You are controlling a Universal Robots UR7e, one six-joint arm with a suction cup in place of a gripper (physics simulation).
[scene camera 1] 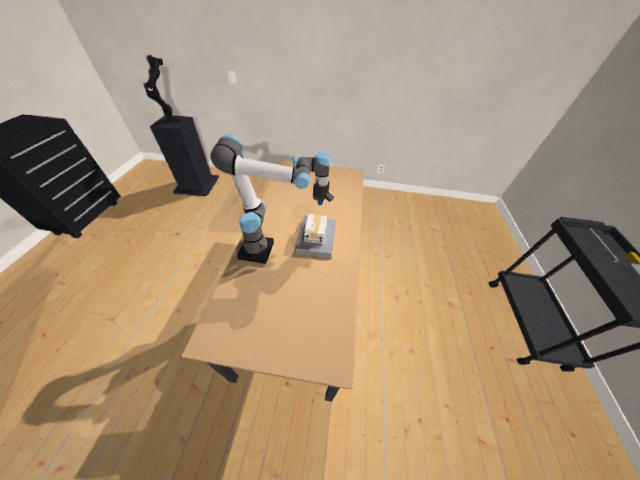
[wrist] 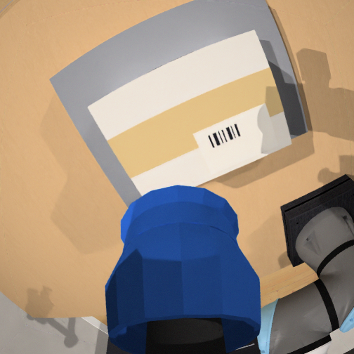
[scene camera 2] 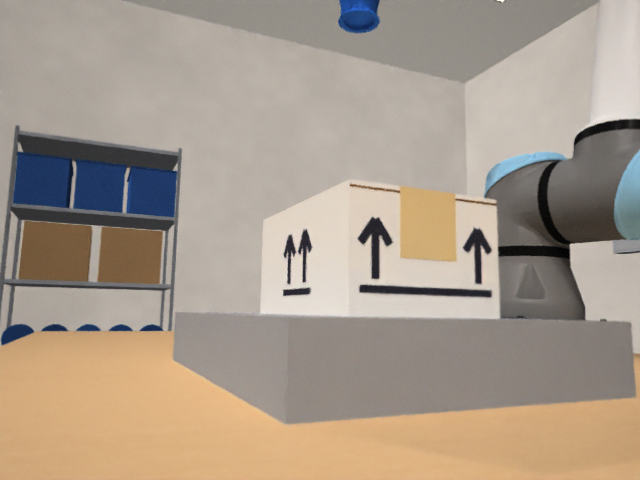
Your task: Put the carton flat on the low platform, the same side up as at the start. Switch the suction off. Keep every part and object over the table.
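Seen in the pictures: hand, tool point: (scene camera 1: 320,203) (scene camera 2: 358,21); arm's base, link origin: (scene camera 1: 255,245) (scene camera 2: 526,317).
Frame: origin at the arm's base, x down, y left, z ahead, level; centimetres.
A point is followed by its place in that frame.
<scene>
A white carton (scene camera 1: 312,235) {z 36.5, x -6.8, y 6.5 cm} (scene camera 2: 307,263) {z 44.6, x -4.0, y 17.1 cm} (wrist: 165,90) with a tan tape band lies flat on the grey low platform (scene camera 1: 315,252) {z 39.3, x 1.1, y -0.9 cm} (scene camera 2: 439,366) {z 43.7, x 2.4, y 30.8 cm} (wrist: 95,75). Its printed arrows point up in scene camera 2, and its top bears a barcode label in the wrist view. Its base rests inside the platform's edges. My gripper, a blue suction cup (scene camera 1: 320,202) (scene camera 2: 358,21) (wrist: 179,200), hangs well above the carton, apart from it, with nothing on it: open.
The platform stands on the wooden table (scene camera 1: 294,330) {z 32.6, x 4.8, y -51.1 cm} (scene camera 2: 129,413) {z 58.1, x 4.7, y 24.8 cm} (wrist: 30,200), beside the arm's black base (scene camera 1: 263,254) {z 6.8, x -0.3, y -7.2 cm} (wrist: 290,230). A black cart (scene camera 1: 594,315) stands on the floor at the right. A shelf unit (scene camera 2: 93,214) with bins and boxes stands far behind the table.
</scene>
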